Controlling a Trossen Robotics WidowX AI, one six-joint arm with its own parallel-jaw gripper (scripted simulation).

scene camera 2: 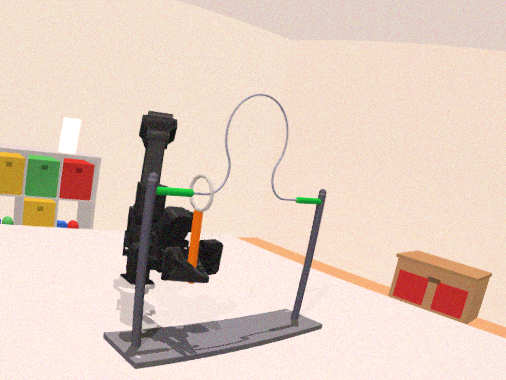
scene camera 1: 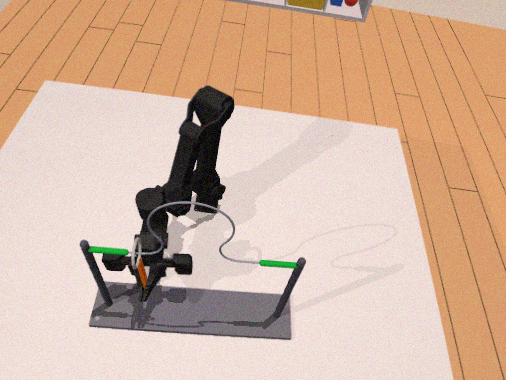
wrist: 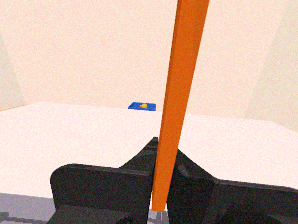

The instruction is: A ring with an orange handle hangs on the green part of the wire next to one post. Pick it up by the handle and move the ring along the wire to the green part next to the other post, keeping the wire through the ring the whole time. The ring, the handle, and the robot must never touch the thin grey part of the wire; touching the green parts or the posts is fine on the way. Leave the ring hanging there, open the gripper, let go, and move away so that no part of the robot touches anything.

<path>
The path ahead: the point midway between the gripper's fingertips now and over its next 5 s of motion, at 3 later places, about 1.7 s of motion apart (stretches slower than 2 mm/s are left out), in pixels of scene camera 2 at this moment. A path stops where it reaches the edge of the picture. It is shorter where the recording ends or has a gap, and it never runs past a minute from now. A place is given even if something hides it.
The gripper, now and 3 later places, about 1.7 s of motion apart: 206,280; 262,234; 272,132; 269,144
</path>
